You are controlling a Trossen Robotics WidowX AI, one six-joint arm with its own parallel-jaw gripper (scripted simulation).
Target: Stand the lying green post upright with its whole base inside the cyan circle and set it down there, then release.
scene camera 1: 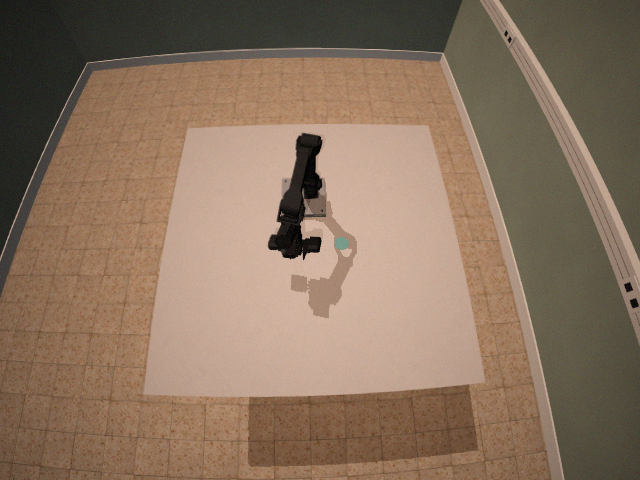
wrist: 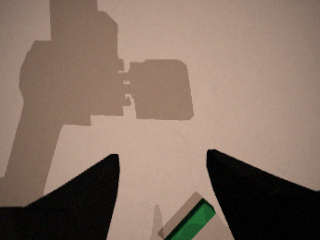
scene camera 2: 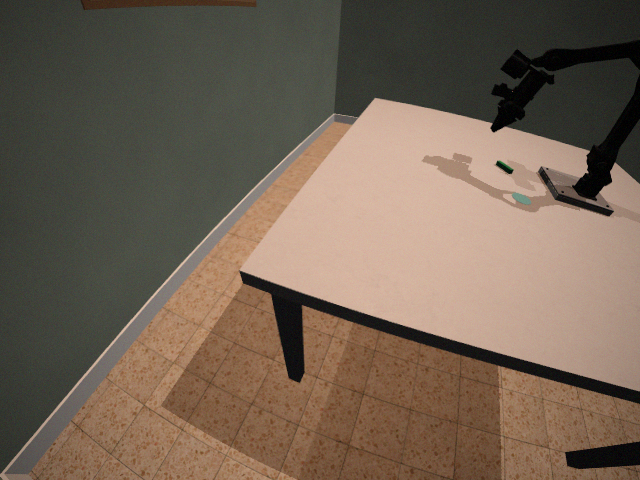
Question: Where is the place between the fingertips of my gripper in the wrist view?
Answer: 163,159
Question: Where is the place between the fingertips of my gripper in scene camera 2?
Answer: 491,130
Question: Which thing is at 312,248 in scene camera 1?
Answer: My gripper.
